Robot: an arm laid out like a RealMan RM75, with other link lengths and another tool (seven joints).
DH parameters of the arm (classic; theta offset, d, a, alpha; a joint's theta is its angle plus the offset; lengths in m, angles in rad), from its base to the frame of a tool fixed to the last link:
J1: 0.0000 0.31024 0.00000 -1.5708
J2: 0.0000 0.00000 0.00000 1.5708
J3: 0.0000 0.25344 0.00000 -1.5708
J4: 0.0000 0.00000 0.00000 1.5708
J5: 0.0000 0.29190 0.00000 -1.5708
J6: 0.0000 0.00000 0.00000 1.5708
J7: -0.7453 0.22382 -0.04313 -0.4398
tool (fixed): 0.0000 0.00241 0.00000 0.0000
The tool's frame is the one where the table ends.
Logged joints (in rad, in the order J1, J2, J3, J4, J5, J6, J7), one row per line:
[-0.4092 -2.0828 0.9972 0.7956 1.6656 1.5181 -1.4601]
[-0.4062 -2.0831 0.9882 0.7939 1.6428 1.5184 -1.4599]
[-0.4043 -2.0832 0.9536 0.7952 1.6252 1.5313 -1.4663]
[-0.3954 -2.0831 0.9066 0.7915 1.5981 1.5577 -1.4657]
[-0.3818 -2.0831 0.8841 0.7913 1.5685 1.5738 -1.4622]
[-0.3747 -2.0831 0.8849 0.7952 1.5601 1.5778 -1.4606]
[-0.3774 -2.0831 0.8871 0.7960 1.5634 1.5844 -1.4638]
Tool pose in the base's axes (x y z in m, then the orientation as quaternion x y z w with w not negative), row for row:
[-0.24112 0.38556 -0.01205 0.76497 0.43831 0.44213 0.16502]
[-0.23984 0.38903 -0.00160 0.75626 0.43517 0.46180 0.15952]
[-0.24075 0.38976 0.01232 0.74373 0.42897 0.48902 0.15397]
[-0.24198 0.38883 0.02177 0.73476 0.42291 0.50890 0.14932]
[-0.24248 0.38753 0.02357 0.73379 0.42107 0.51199 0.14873]
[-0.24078 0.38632 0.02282 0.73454 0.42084 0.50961 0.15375]
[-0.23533 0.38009 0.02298 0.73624 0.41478 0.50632 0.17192]
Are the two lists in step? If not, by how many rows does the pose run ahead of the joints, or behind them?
The pose runs 1 row ahead of the joints: the pose in row i belongs to the joints in row i + 1.
